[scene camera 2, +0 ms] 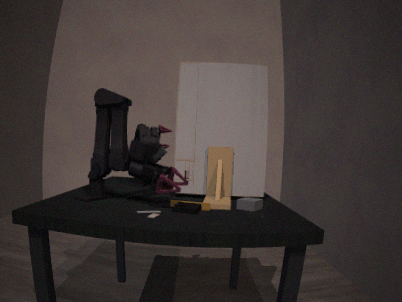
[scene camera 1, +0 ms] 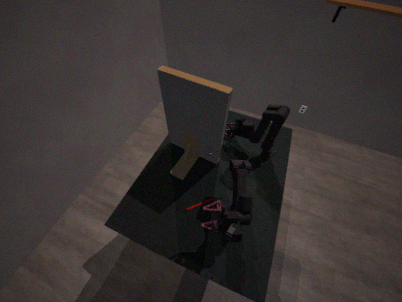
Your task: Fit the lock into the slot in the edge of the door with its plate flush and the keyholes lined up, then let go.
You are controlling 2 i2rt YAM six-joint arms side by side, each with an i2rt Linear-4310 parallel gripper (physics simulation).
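Frame: origin at the left arm's base, x left, y back, z up, level; millimetres.
Seen in the pictures: left gripper, fingertip midpoint: [scene camera 2: 170, 138] [scene camera 1: 201, 216]; right gripper, fingertip midpoint: [scene camera 2: 184, 186]; left arm's base, origin of the base link: [scene camera 2: 139, 184]; right arm's base, origin of the base link: [scene camera 2: 97, 197] [scene camera 1: 264, 156].
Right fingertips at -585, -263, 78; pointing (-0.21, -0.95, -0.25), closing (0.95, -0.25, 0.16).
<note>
Offsets run from my right fingertips to a thing's middle, as dx, dy, dz. "spot": to the spot under its first point.
The door {+246, -137, +222} [scene camera 1: 196, 112] [scene camera 2: 230, 110] stands upright as a pale panel. In scene camera 2 a small dark mark and thin outlines show low on the door near its left edge. The lock and slot cannot be made out clearly, and I cannot tell whether the plate is flush or the keyholes line up. My right gripper [scene camera 1: 228, 131] [scene camera 2: 183, 186] is open beside the door's lower edge, with nothing between its fingers. My left gripper [scene camera 1: 211, 215] [scene camera 2: 166, 138] is open and empty, away from the door.
A wooden support {spot: +382, -139, -58} [scene camera 1: 185, 165] [scene camera 2: 220, 155] stands against the door. A red stick {+577, +55, -74} [scene camera 1: 198, 204] lies near my left gripper. In scene camera 2, a black block {-29, -12, -67} [scene camera 2: 186, 207], a yellow piece {spot: -6, -73, -64} [scene camera 2: 205, 206], a grey block {+36, -234, -60} [scene camera 2: 249, 204] and pale slips {-101, +108, -75} [scene camera 2: 149, 212] lie on the dark table [scene camera 2: 165, 232].
</note>
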